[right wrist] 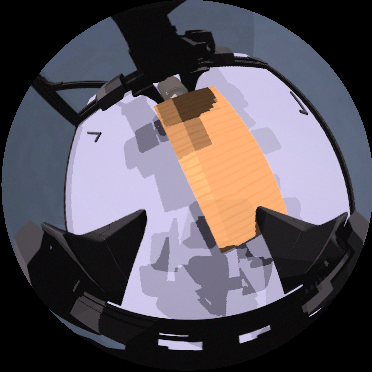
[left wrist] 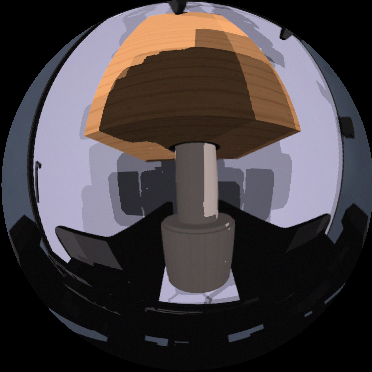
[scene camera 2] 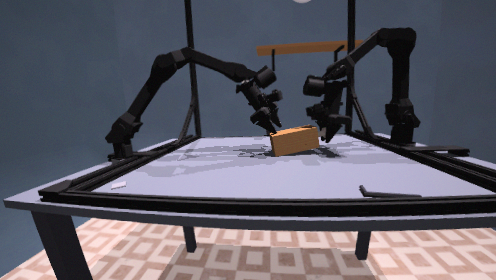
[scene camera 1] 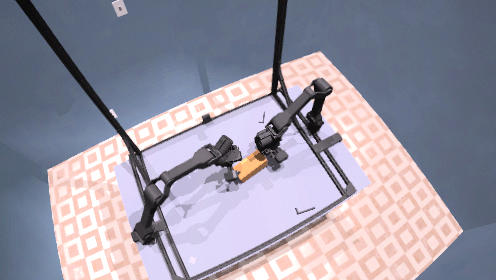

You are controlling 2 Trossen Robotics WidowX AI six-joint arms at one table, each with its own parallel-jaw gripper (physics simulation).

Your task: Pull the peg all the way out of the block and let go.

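Places are measured from the left arm's base along level axes (x ahead, y left, z up), in centimetres.
Pixels of known places: left gripper, fingertip midpoint: (left wrist: 193, 206) (scene camera 2: 324, 142) (scene camera 1: 269, 154); right gripper, fingertip midpoint: (right wrist: 203, 214) (scene camera 2: 278, 130) (scene camera 1: 238, 163); left arm's base, origin of the base link: (scene camera 2: 401, 142) (scene camera 1: 312, 127); right arm's base, origin of the base link: (scene camera 2: 124, 156) (scene camera 1: 148, 236).
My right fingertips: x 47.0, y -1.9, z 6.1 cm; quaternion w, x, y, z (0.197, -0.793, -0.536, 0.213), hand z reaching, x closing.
Ahead of a thing's pixels: the offset from my right fingertips to its middle. "spot": to the spot under its first point. Level surfaces: height alone.
The orange wooden block {dx -4.8, dy +3.3, dz -3.3 cm} (scene camera 1: 251, 168) (scene camera 2: 295, 142) (left wrist: 175, 87) (right wrist: 230, 170) is tilted, its right end higher in the scene camera 2 view. The grey peg {dx -13.4, dy +2.8, dz -1.8 cm} (left wrist: 197, 255) (right wrist: 171, 87) has a wide head and a narrower shaft that enters a hole in the block's end; how deep is hidden. My left gripper (left wrist: 193, 206) (scene camera 2: 326, 131) is shut on the peg. My right gripper (right wrist: 203, 214) (scene camera 2: 275, 128) is open at the block's other end. In the right wrist view one finger overlaps the block's corner and the other is apart from it; whether the overlapping finger touches is unclear.
The pale table {dz -8.0 cm} (scene camera 1: 255, 215) (scene camera 2: 240, 175) is bordered by a black frame (scene camera 2: 240, 205) with upright posts. A black angle mark {spot: dx -15.1, dy +36.2, dz -7.2 cm} (scene camera 1: 305, 210) (scene camera 2: 390, 193) lies near the front edge, and a small white piece {dx +42.8, dy +27.7, dz -7.9 cm} (scene camera 1: 193, 260) (scene camera 2: 119, 185) lies at the front left.
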